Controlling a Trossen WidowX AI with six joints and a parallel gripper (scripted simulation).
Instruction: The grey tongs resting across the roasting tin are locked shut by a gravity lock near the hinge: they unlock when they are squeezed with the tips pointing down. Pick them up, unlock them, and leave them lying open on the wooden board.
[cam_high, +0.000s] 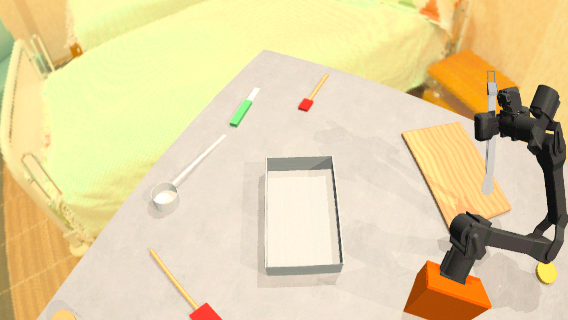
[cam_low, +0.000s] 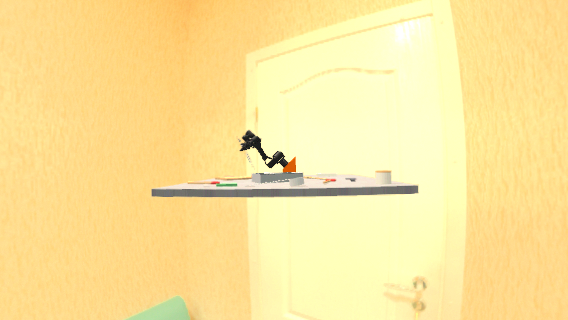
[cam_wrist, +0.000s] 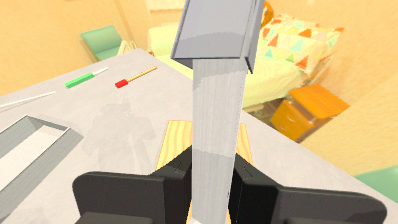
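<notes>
Now: the wooden board 22 cm below my gripper tip. The rest, counted from my gripper tip: roasting tin 36 cm to the left, 33 cm ahead, 20 cm below.
</notes>
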